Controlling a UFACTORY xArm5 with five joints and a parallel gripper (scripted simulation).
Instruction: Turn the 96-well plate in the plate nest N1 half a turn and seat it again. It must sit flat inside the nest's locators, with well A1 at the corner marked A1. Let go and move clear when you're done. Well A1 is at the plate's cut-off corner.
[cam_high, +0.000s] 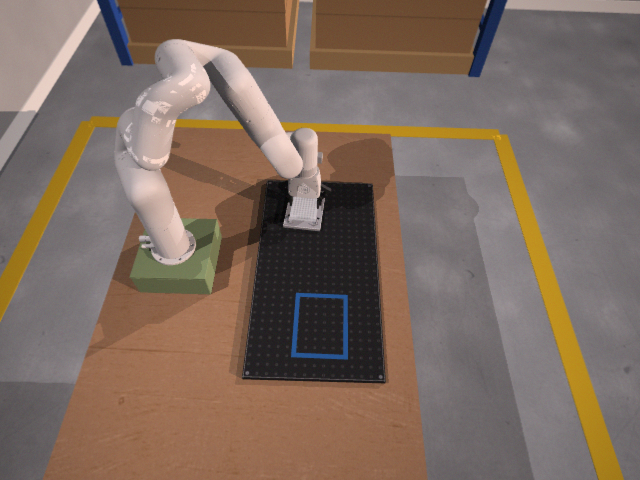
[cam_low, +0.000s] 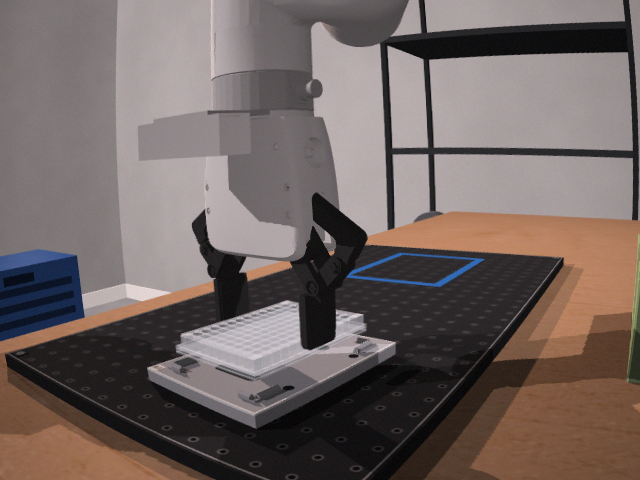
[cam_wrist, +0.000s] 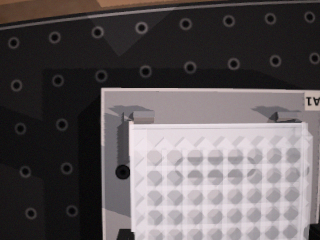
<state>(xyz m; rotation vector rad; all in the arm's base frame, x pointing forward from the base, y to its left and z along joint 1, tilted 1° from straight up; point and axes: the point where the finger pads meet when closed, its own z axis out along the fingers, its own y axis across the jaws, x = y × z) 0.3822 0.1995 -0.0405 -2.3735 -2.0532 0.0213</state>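
Now: the 96-well plate 1 cm below my hand. Also, from my hand: grey plate nest (4 cm below); A1 label (6 cm ahead, 7 cm to the left, 3 cm below).
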